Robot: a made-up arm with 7 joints. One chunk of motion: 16 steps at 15 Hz.
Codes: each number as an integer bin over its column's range. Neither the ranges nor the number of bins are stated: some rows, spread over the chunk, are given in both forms.
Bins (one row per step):
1: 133 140 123 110 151 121 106
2: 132 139 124 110 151 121 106
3: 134 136 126 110 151 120 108
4: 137 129 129 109 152 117 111
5: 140 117 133 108 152 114 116
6: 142 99 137 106 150 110 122
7: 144 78 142 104 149 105 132
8: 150 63 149 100 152 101 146
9: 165 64 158 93 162 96 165
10: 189 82 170 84 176 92 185
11: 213 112 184 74 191 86 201
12: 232 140 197 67 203 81 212
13: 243 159 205 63 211 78 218
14: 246 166 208 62 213 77 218
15: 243 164 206 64 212 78 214
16: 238 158 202 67 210 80 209
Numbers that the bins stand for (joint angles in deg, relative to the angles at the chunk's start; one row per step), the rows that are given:
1: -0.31 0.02 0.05 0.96 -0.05 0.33 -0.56
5: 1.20 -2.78 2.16 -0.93 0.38 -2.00 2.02
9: 6.59 -9.22 7.46 -15.11 4.61 -8.00 14.71
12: 21.04 0.02 15.72 -39.68 21.98 -13.00 26.87
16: 22.33 2.21 16.78 -39.68 24.94 -13.33 26.09
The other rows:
2: -0.53 -0.10 0.26 0.96 -0.05 0.33 -0.56
3: -0.10 -0.47 0.68 0.96 -0.05 0.00 -0.05
4: 0.55 -1.32 1.32 0.02 0.38 -1.00 0.73
6: 1.63 -4.96 3.01 -2.82 -0.47 -3.33 3.58
7: 2.06 -7.52 4.07 -4.71 -0.89 -5.00 6.16
8: 3.35 -9.34 5.55 -8.49 0.38 -6.33 9.79
10: 11.76 -7.03 10.00 -23.61 10.54 -9.33 19.88
11: 16.94 -3.38 12.96 -33.06 16.89 -11.33 24.02
13: 23.41 2.33 17.41 -43.46 25.36 -14.00 28.42
14: 24.06 3.18 18.05 -44.40 26.21 -14.33 28.42
15: 23.41 2.94 17.62 -42.51 25.79 -14.00 27.39

